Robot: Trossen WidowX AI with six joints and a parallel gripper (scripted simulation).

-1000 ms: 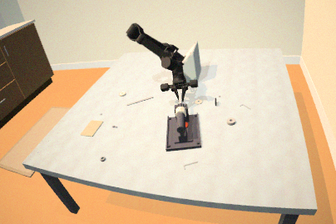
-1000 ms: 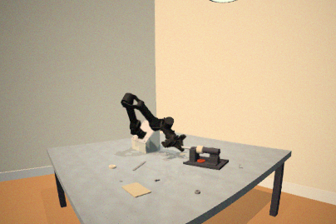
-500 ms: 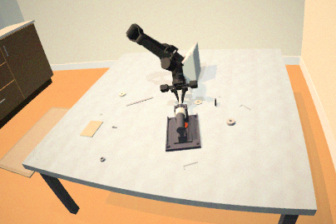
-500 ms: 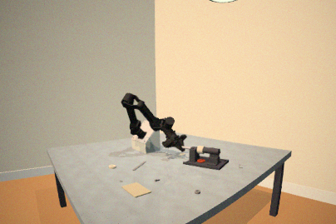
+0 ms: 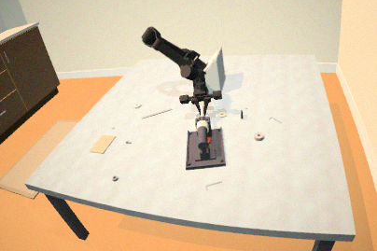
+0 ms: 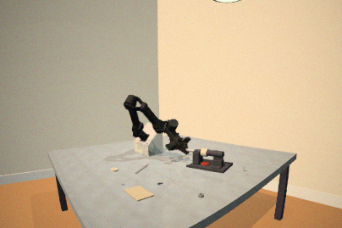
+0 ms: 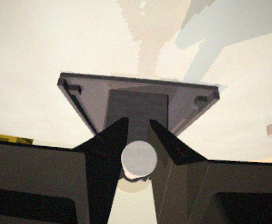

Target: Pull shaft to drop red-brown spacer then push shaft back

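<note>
The pale spacer lies 110 mm ahead of my gripper tip, 20 mm to the left of it and 20 mm above it. Round my gripper tip: tan card: 150 mm ahead, 460 mm to the right, 50 mm below; thin rod: 100 mm behind, 270 mm to the right, 50 mm below; white spacer: 130 mm ahead, 30 mm to the left, 20 mm above.
</note>
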